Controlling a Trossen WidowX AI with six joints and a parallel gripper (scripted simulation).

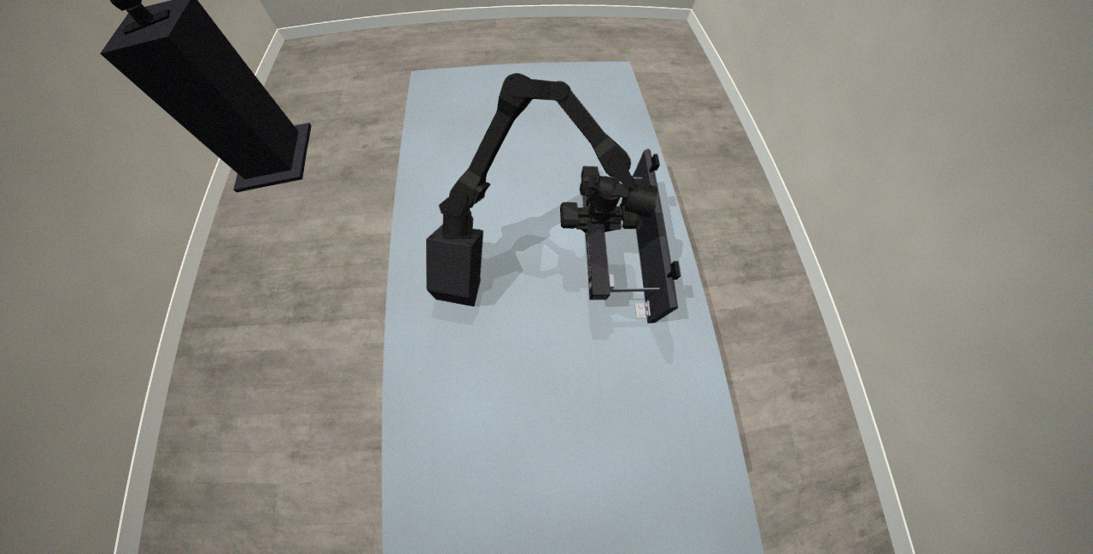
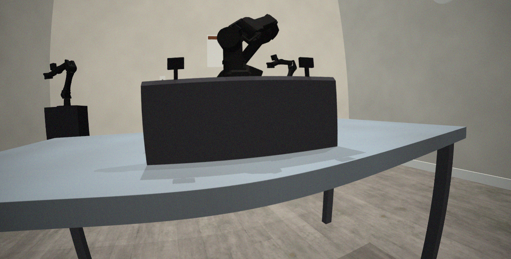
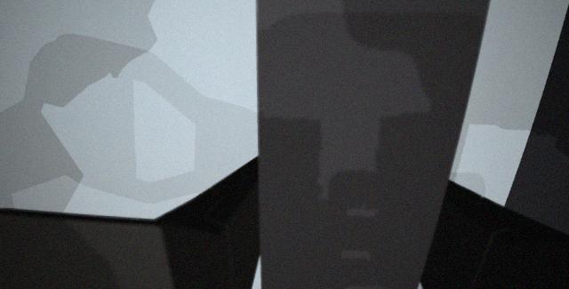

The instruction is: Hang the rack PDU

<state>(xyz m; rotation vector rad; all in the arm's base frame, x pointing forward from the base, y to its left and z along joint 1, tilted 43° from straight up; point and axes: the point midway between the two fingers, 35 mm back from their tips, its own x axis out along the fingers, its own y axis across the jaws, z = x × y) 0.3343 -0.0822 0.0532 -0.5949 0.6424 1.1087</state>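
Now: the rack PDU 2 cm to the right of my hand and 1 cm below it. From my hand the other things lie so: dark panel: 16 cm ahead, 5 cm below, 3 cm to the right.
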